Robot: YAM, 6 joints.
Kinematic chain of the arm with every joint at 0, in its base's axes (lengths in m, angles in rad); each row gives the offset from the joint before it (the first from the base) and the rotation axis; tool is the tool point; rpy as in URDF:
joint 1: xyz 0 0 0.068 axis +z
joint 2: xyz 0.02 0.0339 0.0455 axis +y
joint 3: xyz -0.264 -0.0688 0 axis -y
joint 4: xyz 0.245 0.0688 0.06 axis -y
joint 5: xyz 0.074 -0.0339 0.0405 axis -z
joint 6: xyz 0.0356 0 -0.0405 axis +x
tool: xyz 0 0 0 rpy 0 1.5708 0
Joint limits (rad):
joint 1: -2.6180..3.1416
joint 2: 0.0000..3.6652
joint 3: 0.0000..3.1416
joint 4: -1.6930..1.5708
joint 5: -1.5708..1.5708
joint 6: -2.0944..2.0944
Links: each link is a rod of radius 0.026 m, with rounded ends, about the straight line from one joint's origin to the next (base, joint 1, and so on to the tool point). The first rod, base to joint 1, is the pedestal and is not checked.
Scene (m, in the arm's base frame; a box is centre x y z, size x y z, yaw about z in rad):
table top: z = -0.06
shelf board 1: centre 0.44 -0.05 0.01 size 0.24 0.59 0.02 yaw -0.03
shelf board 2: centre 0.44 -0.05 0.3 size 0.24 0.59 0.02 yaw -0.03
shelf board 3: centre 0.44 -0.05 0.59 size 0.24 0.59 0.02 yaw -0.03
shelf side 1: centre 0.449 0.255 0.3 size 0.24 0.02 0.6 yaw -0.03
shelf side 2: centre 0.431 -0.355 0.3 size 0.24 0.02 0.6 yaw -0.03
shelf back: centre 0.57 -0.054 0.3 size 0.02 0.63 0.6 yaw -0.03
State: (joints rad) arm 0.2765 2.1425 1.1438 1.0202 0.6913 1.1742
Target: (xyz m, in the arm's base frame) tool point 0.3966 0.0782 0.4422
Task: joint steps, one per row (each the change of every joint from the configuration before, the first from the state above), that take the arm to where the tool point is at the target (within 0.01 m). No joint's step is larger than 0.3 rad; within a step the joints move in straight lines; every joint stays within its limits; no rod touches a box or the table.
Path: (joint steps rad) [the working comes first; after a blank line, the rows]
Joints at the target: 0.2488 1.8072 1.5565 1.0713 0.6618 1.1742
Straight joint move there: touches shelf board 2.

1: 0.0832 -0.2021 -0.2673 0.0334 0.0337 0.0000
2: 0.0833 -0.2020 -0.2674 0.0334 0.0336 0.0000
3: 0.0832 -0.2021 -0.2673 0.0334 0.0337 0.0000
4: -0.0162 -0.1174 0.2015 0.0338 -0.0190 0.0000
5: -0.0162 -0.1175 0.2014 0.0339 -0.0190 0.0000
6: -0.0162 -0.1174 0.2015 0.0338 -0.0190 0.0000
7: -0.0763 0.2077 0.2034 -0.0502 -0.0245 0.0000
8: -0.0762 0.2077 0.2035 -0.0502 -0.0245 0.0000
9: -0.0763 0.2078 0.2034 -0.0502 -0.0245 0.0000

